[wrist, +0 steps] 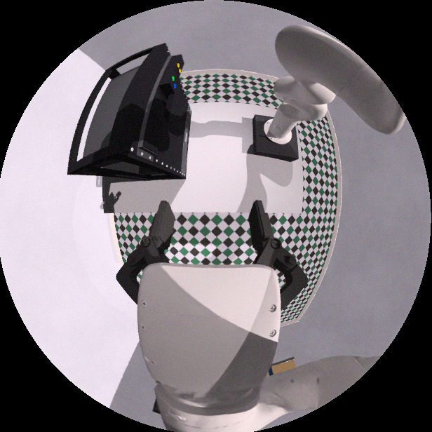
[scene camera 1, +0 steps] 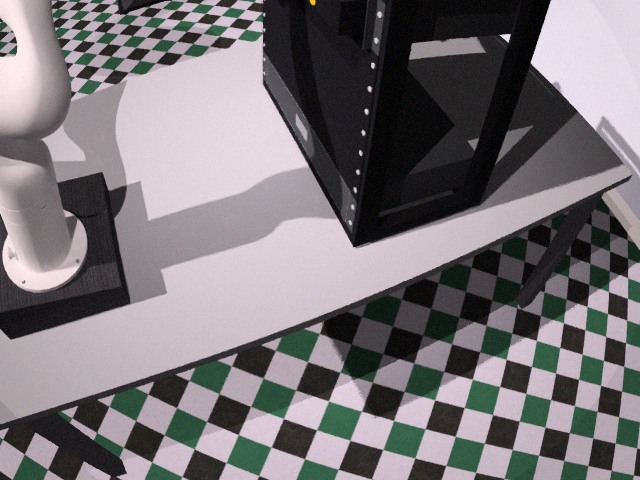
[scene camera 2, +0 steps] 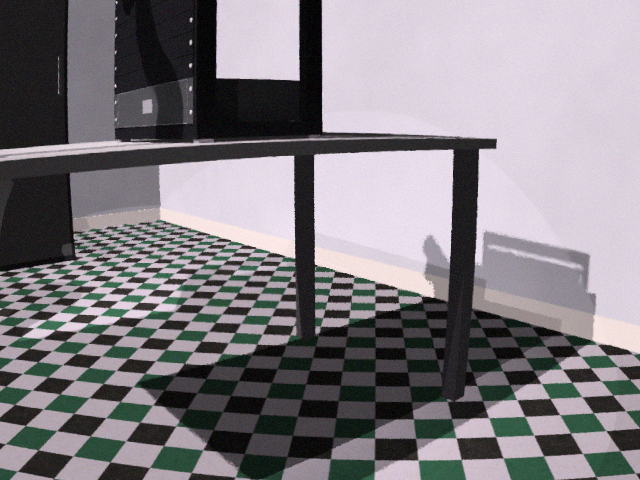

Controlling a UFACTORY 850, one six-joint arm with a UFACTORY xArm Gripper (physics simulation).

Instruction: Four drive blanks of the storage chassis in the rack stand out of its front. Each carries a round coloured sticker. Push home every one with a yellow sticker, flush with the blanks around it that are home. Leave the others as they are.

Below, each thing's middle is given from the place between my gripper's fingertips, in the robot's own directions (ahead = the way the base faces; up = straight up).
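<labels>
Hand position relative to the black rack [scene camera 1: 374, 138]: 26 cm short of it, 36 cm above it, 40 cm to the left of it.
</labels>
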